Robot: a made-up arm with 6 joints. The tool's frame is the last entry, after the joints. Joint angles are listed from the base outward.
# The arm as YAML. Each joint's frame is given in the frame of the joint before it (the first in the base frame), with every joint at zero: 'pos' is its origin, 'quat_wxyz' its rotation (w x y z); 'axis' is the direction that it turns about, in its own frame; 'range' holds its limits. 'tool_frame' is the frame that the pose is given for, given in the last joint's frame.
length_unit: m
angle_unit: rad
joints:
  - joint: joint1
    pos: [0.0, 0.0, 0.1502]
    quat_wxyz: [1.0, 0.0, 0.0, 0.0]
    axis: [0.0, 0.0, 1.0]
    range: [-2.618, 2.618]
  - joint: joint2
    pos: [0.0, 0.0, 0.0]
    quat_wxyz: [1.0, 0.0, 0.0, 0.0]
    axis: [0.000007, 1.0, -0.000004]
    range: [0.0, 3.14]
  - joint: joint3
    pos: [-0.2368, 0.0, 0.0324]
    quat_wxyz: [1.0, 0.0, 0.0, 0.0]
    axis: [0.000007, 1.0, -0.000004]
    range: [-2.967, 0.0]
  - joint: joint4
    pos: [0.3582, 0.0, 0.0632]
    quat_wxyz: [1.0, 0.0, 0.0, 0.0]
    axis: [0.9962, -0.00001, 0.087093]
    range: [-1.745, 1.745]
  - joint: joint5
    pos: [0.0, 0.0, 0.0]
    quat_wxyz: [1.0, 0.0, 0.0, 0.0]
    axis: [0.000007, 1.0, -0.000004]
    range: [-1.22, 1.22]
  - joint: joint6
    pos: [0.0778, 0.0, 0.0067]
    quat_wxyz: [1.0, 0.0, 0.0, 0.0]
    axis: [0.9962, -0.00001, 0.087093]
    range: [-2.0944, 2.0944]
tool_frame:
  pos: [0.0, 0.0, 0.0]
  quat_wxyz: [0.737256, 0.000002, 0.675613, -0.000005]
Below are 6 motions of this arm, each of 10 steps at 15 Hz.
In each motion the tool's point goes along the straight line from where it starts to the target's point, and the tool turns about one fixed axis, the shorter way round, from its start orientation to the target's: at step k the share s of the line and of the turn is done. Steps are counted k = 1, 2, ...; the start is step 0. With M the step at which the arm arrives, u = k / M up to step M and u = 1 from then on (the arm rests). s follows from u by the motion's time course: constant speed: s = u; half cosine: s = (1 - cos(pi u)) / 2; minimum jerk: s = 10 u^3 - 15 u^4 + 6 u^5.
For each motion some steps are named. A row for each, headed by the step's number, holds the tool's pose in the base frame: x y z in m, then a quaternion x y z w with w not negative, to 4 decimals.
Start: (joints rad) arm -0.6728 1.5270 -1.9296 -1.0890 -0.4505 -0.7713
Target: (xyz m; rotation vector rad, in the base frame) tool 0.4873 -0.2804 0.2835 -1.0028 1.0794 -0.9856
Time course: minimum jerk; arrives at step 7
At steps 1, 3, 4, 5, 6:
1: 0.3210 -0.2158 0.6255 -0.3745 0.2535 -0.8110 0.3713
3: 0.3797 -0.2386 0.5048 -0.4098 0.3417 -0.6971 0.4789
4: 0.4247 -0.2561 0.4123 -0.4276 0.4017 -0.5937 0.5507
5: 0.4627 -0.2708 0.3342 -0.4361 0.4462 -0.4972 0.6029
6: 0.4833 -0.2789 0.2916 -0.4381 0.4678 -0.4416 0.6278

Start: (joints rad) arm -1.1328 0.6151 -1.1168 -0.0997 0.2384 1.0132
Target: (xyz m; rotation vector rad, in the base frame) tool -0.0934 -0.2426 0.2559 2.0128 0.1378 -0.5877
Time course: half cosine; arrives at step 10
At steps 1, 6, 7, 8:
1: 0.0715 -0.1677 0.5601 0.5046 0.2842 -0.0994 0.8091
6: -0.0350 -0.2161 0.3637 0.7383 0.1427 -0.1979 0.6288
7: -0.0586 -0.2268 0.3202 0.7791 0.1085 -0.2169 0.5780
8: -0.0773 -0.2353 0.2857 0.8083 0.0810 -0.2311 0.5354

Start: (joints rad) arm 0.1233 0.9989 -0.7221 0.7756 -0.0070 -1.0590
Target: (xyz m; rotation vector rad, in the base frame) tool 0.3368 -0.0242 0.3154 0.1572 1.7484 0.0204
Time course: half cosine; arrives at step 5
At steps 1, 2, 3, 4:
1: 0.3353 0.0350 0.3154 -0.1327 0.7567 -0.0471 0.6384
2: 0.3357 0.0186 0.3154 -0.0772 0.7627 -0.0317 0.6414
3: 0.3362 -0.0016 0.3154 -0.0082 0.7665 -0.0126 0.6420
4: 0.3366 -0.0180 0.3154 0.0476 0.7668 0.0030 0.6401

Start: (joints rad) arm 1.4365 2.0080 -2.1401 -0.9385 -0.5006 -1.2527
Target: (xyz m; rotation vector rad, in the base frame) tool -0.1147 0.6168 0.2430 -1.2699 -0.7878 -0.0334
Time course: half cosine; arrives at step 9
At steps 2, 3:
2: 0.0239 0.5469 0.4676 -0.4577 -0.2811 -0.1754 0.8251
3: 0.0030 0.5574 0.4337 -0.4775 -0.2938 -0.1517 0.8140

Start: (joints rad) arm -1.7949 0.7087 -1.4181 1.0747 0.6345 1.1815
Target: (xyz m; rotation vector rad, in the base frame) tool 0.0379 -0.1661 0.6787 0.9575 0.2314 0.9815
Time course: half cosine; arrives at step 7
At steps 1, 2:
1: 0.0119 -0.1388 0.6416 0.5522 0.0151 0.2976 0.7786
2: 0.0157 -0.1428 0.6470 0.5374 0.0286 0.3212 0.7793

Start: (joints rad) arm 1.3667 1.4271 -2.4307 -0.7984 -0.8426 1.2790
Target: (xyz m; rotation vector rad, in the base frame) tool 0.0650 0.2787 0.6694 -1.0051 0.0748 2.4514
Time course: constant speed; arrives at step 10
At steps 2, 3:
2: 0.0007 0.1607 0.7660 -0.2619 -0.1368 0.8321 0.4693
3: 0.0087 0.1754 0.7540 -0.2767 -0.1167 0.8447 0.4430

